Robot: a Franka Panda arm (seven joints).
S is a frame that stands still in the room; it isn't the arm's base.
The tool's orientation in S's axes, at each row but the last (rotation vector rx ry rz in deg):
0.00, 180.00, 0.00
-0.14, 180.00, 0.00
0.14, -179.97, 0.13
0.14, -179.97, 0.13
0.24, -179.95, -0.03
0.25, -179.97, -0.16
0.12, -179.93, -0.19
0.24, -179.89, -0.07
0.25, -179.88, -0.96
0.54, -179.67, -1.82
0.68, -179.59, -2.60
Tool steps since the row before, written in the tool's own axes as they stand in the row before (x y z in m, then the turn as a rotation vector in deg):
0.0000, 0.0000, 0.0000, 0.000, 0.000, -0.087
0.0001, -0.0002, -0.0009, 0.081, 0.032, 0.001
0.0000, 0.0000, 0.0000, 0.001, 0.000, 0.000
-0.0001, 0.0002, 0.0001, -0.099, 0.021, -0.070
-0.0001, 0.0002, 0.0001, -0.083, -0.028, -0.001
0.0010, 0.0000, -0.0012, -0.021, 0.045, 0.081
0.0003, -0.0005, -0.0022, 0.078, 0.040, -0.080
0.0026, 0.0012, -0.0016, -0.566, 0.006, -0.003
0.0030, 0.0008, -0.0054, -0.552, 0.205, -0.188
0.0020, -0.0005, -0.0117, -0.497, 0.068, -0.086
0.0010, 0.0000, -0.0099, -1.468, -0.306, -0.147
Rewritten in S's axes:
0.0000, 0.0000, 0.0000, 0.000, 0.000, 0.087
-0.0001, -0.0002, 0.0009, -0.081, 0.032, -0.001
0.0000, 0.0000, 0.0000, -0.001, 0.000, 0.000
0.0001, 0.0002, -0.0001, 0.099, 0.021, 0.070
0.0001, 0.0002, -0.0001, 0.083, -0.028, 0.001
-0.0010, 0.0000, 0.0012, 0.021, 0.045, -0.081
-0.0003, -0.0005, 0.0022, -0.078, 0.040, 0.080
-0.0026, 0.0012, 0.0016, 0.566, 0.008, 0.002
-0.0030, 0.0007, 0.0054, 0.552, 0.205, 0.189
-0.0019, -0.0007, 0.0117, 0.497, 0.069, 0.085
-0.0009, -0.0003, 0.0099, 1.471, -0.299, 0.128

